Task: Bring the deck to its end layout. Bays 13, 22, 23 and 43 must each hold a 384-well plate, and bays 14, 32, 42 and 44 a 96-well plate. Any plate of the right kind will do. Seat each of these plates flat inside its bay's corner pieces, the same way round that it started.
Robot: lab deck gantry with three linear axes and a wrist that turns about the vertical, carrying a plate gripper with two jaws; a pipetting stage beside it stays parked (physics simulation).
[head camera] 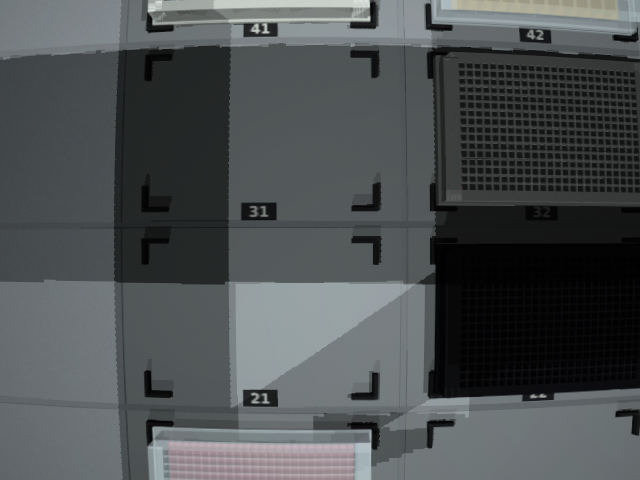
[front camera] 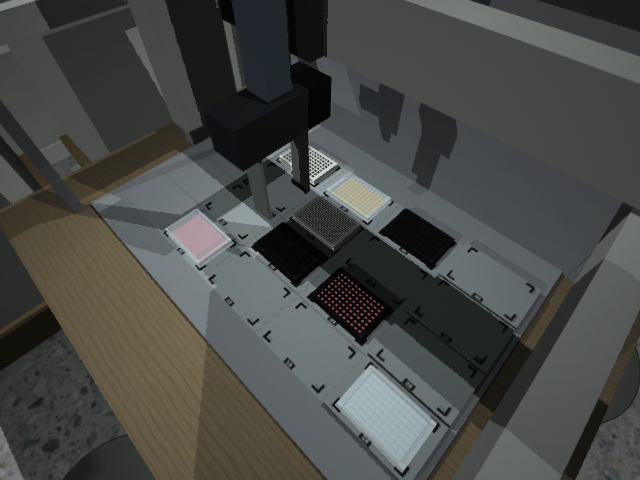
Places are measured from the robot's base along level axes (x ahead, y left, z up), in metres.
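Pixels of known places: gripper, between the fingertips: (front camera: 283, 199); robot's base, origin of its link: (front camera: 165, 233).
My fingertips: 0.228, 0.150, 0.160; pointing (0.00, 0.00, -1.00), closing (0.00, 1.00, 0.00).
Note:
Ahead of a thing's pixels: the offset from my fingertips to its top centre, as dx, dy, dz.
My gripper (front camera: 284, 202) is open and empty, raised over the left part of the deck; its jaws do not show in the head view. Bay 22 holds a black 384-well plate {+0.000, +0.000, -0.145} (front camera: 289, 252) (head camera: 547, 320), and bay 32 a grey one {+0.000, +0.107, -0.145} (front camera: 326, 222) (head camera: 547, 129). A black plate with red wells {+0.164, +0.000, -0.146} (front camera: 351, 303), 96-well, sits in bay 23. A black fine-welled plate {+0.164, +0.214, -0.145} (front camera: 417, 236) is in bay 43. A yellow-filled 96-well plate {+0.000, +0.214, -0.145} (front camera: 357, 196) (head camera: 537, 5) is in bay 42. A clear 96-well plate {+0.328, -0.107, -0.131} (front camera: 386, 415) is in bay 14. These plates look flat.
A white 96-well plate {-0.164, +0.214, -0.145} (front camera: 310, 162) (head camera: 289, 14) sits in bay 41. A clear, pink-filled 384-well plate {-0.164, -0.107, -0.146} (front camera: 199, 237) (head camera: 258, 460) sits in bay 11. The back wall (front camera: 465, 170) rises behind the deck.

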